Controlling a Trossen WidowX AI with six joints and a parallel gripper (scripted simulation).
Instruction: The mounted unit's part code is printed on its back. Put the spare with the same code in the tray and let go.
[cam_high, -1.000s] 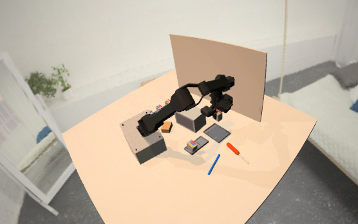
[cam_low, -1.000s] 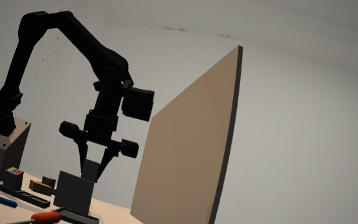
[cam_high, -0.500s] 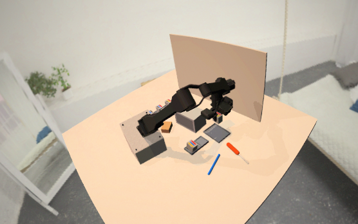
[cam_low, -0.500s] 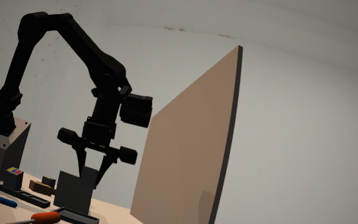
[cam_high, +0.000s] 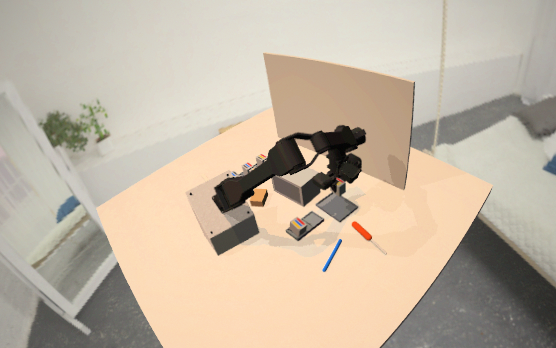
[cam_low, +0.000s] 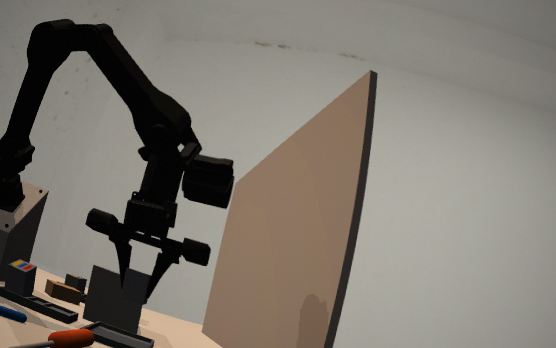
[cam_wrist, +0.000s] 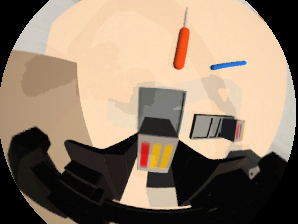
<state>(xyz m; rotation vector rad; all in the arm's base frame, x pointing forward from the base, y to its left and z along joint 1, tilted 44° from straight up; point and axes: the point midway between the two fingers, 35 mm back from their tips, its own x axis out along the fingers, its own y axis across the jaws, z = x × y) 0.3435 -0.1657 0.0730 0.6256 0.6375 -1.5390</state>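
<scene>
The flat grey tray lies 8 cm below my gripper tip and 1 cm behind it. From my gripper tip the other things lie so: brown block (24 cm to the left, 19 cm behind, 6 cm below); then mounted unit (18 cm to the left, 6 cm behind, 3 cm below); then blue pen (18 cm behind, 15 cm to the right, 7 cm below).
</scene>
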